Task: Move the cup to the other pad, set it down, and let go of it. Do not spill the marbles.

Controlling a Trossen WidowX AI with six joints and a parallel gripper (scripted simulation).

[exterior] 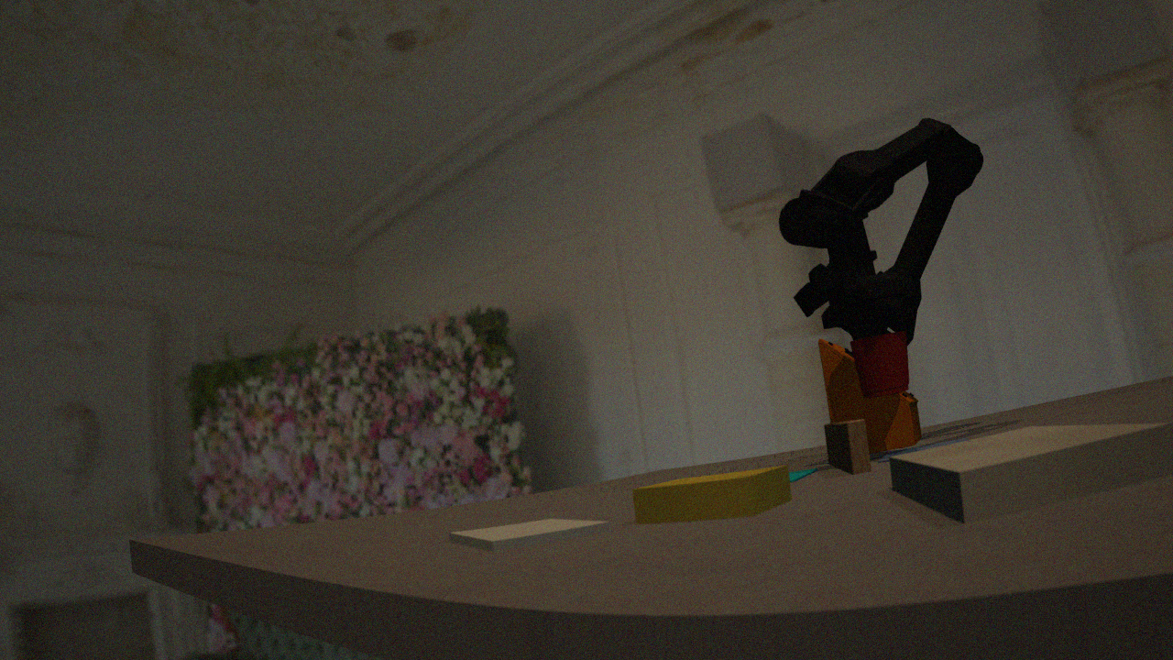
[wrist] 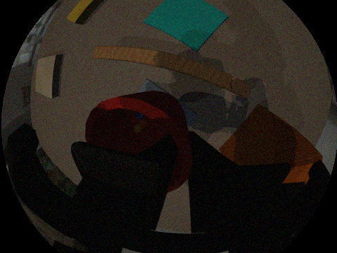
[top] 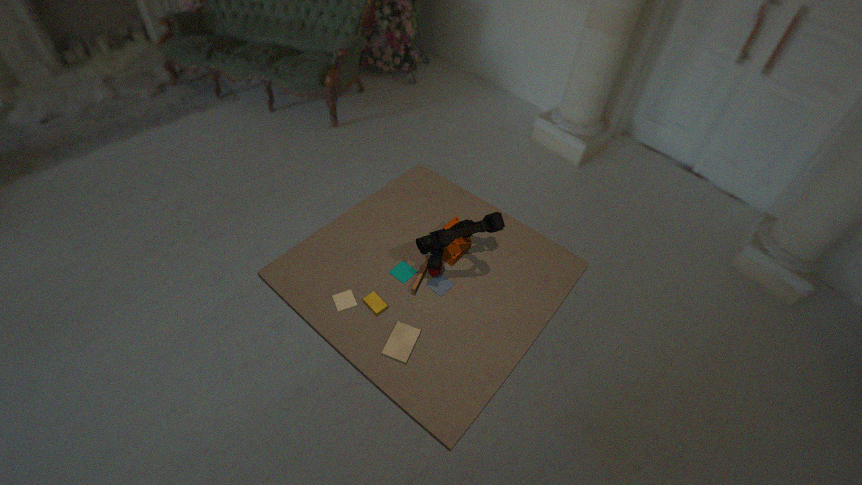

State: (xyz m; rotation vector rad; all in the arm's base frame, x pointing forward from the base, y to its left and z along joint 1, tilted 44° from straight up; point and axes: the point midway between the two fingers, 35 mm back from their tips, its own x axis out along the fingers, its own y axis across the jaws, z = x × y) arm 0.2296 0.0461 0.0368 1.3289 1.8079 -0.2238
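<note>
Now: gripper tip 13 cm to the left of the teal pad, 12 cm above it and 9 cm short of it. Round my gripper tip: red cup 3 cm ahead, 2 cm to the left; then grey-blue pad 12 cm below, 6 cm to the left, 2 cm ahead; then wooden bar 9 cm below, 5 cm ahead, 4 cm to the right.
</note>
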